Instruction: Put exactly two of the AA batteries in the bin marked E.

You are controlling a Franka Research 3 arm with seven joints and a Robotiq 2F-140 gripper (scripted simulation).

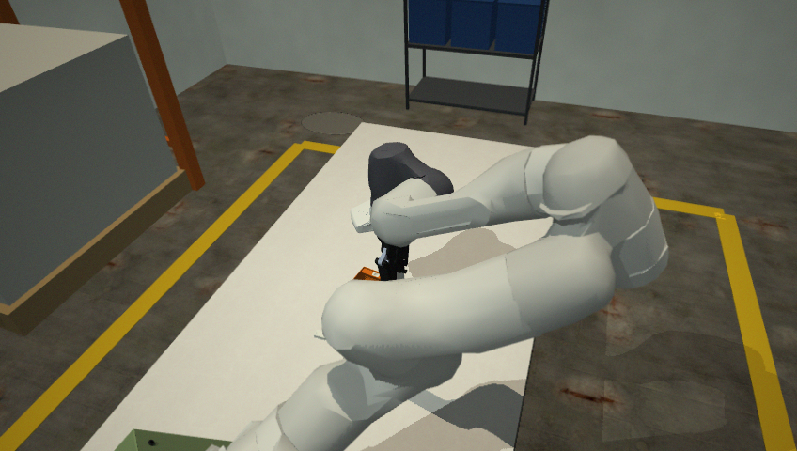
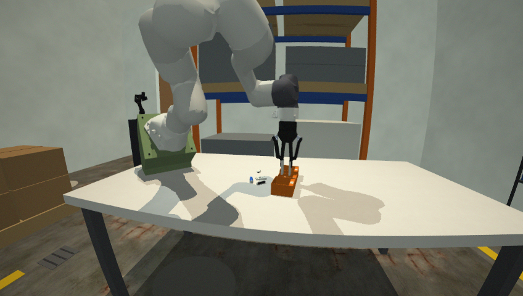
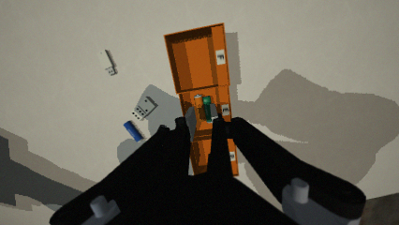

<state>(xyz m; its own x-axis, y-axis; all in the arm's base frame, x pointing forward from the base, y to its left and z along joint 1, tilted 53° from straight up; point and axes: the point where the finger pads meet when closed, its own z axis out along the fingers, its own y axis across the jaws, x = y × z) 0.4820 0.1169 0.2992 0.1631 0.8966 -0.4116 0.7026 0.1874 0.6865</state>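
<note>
Now: hand 5 cm above the orange bin row and 1 cm to the left of it. Round my hand: orange AA battery 6 cm below, 1 cm behind; black stick 11 cm behind, 7 cm below, 2 cm to the right; green AA battery 6 cm below, 1 cm to the right, 1 cm ahead.
</note>
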